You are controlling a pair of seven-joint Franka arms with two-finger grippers.
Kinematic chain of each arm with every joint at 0, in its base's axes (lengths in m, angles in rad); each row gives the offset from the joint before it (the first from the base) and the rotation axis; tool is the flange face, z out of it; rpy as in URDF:
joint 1: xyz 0 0 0.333 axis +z
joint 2: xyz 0 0 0 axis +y
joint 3: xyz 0 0 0.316 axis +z
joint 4: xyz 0.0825 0 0 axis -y
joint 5: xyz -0.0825 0 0.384 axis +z
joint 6: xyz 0 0 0 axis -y
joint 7: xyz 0.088 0 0 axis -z
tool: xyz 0 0 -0.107 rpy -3.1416 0 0
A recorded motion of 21 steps. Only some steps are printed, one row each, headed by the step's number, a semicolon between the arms.
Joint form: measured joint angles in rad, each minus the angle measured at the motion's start. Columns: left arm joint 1, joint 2, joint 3, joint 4, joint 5, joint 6, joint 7; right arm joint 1, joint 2, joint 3, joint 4, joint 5, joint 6, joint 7.
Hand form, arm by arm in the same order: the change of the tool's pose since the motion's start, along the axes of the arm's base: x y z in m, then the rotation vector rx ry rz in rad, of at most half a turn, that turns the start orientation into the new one. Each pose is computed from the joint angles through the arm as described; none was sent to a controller.
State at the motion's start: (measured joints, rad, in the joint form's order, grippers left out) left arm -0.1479 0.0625 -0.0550 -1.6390 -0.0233 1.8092 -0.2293; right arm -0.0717 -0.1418 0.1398 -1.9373 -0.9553 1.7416 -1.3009
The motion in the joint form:
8: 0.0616 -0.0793 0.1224 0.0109 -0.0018 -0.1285 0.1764; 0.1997 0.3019 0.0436 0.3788 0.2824 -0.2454 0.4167
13: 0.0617 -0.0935 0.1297 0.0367 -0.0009 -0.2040 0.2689; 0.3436 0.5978 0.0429 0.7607 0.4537 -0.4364 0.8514
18: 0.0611 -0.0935 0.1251 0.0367 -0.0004 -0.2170 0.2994; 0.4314 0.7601 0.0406 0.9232 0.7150 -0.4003 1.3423
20: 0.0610 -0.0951 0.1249 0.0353 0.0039 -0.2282 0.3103; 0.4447 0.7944 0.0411 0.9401 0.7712 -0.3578 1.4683
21: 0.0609 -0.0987 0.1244 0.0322 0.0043 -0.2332 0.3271; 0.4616 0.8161 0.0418 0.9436 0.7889 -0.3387 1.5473
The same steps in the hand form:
8: -0.0209 0.1077 0.0385 0.0195 0.0317 0.0052; 0.0605 0.1399 -0.0218 0.2873 -0.1620 -0.2728
13: -0.0319 0.1123 0.0516 0.0259 0.0638 -0.0820; 0.0974 0.2398 -0.0550 0.4145 -0.2909 -0.6202
18: -0.0333 0.1094 0.0504 0.0282 0.0756 -0.1181; 0.1021 0.3308 -0.1001 0.5806 -0.3975 -1.0137
20: -0.0350 0.1097 0.0496 0.0325 0.0863 -0.1295; 0.1047 0.3497 -0.1148 0.6133 -0.4283 -1.1230
21: -0.0367 0.1095 0.0497 0.0334 0.0902 -0.1471; 0.1029 0.3647 -0.1275 0.6103 -0.4506 -1.1795

